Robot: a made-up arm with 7 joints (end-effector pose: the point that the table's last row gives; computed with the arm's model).
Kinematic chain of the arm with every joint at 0, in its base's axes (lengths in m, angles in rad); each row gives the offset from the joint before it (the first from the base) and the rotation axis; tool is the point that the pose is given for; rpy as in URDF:
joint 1: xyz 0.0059 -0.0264 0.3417 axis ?
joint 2: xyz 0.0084 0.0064 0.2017 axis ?
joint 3: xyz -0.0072 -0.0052 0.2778 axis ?
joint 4: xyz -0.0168 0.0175 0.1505 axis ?
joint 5: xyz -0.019 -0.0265 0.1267 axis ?
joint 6: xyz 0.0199 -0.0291 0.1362 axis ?
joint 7: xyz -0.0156 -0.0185 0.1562 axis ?
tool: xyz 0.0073 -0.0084 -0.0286 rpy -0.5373 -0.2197 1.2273
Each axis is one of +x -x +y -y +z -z.
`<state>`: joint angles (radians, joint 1 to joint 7).
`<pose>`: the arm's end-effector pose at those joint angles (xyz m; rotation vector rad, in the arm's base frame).
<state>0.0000 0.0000 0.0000 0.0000 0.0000 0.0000 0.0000</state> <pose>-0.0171 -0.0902 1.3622 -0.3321 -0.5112 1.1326</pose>
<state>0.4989 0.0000 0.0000 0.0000 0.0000 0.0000 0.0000</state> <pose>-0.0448 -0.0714 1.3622 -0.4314 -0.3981 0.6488</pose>
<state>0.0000 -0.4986 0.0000 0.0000 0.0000 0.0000 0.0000</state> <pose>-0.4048 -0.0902 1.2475 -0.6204 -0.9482 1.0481</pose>
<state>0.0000 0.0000 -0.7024 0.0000 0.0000 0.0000 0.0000</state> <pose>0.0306 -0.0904 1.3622 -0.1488 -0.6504 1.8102</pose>
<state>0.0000 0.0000 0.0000 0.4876 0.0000 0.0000 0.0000</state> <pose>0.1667 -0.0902 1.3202 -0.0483 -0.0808 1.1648</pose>
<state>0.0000 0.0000 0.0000 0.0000 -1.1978 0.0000 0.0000</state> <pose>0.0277 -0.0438 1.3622 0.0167 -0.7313 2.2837</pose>
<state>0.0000 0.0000 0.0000 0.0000 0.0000 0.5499 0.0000</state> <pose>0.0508 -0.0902 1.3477 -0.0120 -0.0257 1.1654</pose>
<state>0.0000 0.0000 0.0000 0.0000 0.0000 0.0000 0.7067</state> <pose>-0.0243 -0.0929 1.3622 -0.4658 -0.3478 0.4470</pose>
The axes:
joint 1: -z
joint 2: +y
joint 3: -z
joint 4: +y
joint 5: -z
joint 6: +y
joint 7: -z

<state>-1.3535 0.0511 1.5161 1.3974 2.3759 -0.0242 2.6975</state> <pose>0.3706 -0.0285 1.0780 1.3765 -0.0153 1.5171</pose>
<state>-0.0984 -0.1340 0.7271 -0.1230 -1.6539 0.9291 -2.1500</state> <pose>-0.0744 0.0825 1.3160 -1.3883 -0.2687 -2.0255</pose>
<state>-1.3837 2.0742 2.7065 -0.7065 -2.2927 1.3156 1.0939</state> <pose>0.0875 0.3778 -0.0162 1.7993 -1.6217 0.2530</pose>
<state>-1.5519 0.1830 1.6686 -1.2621 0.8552 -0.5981 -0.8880</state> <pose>-0.3839 0.1044 0.9824 -1.9041 -1.4429 0.5636</pose>
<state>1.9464 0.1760 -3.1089 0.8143 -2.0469 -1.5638 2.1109</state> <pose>0.1284 0.0388 1.1091 1.1438 0.8396 1.1359</pose>
